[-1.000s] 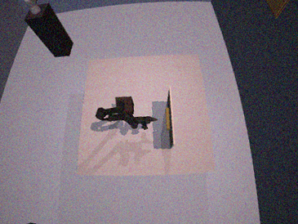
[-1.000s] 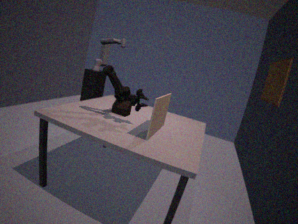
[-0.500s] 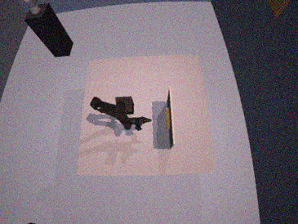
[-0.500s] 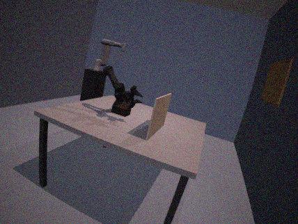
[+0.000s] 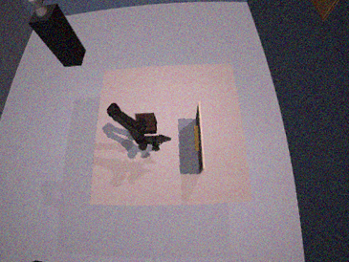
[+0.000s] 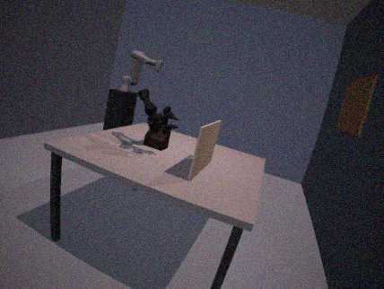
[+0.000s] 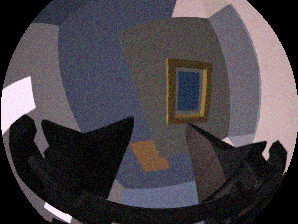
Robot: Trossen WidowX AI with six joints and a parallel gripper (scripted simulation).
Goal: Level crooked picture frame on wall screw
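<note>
Now: the picture frame 19 cm ahead of my gripper tip, 3 cm to the left of it and 9 cm below it. Round my gripper tip: upright wall panel (20 cm ahead, 3 cm to the left, 10 cm below).
</note>
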